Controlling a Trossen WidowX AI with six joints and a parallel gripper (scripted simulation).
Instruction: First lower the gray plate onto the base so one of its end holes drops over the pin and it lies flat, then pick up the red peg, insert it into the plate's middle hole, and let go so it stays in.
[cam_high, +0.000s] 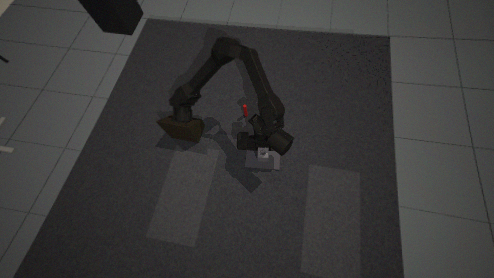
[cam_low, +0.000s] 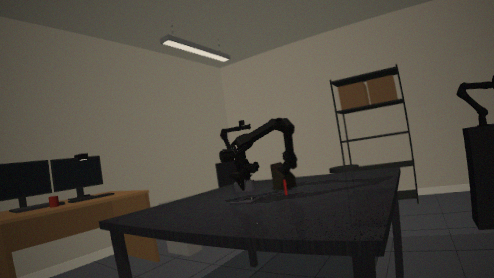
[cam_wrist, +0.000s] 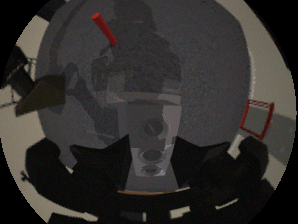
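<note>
My gripper tip is 170 mm to the right of the red peg, 110 mm past it and 20 mm above it. The rest, counted from my gripper tip: gray plate 30 mm above.
</note>
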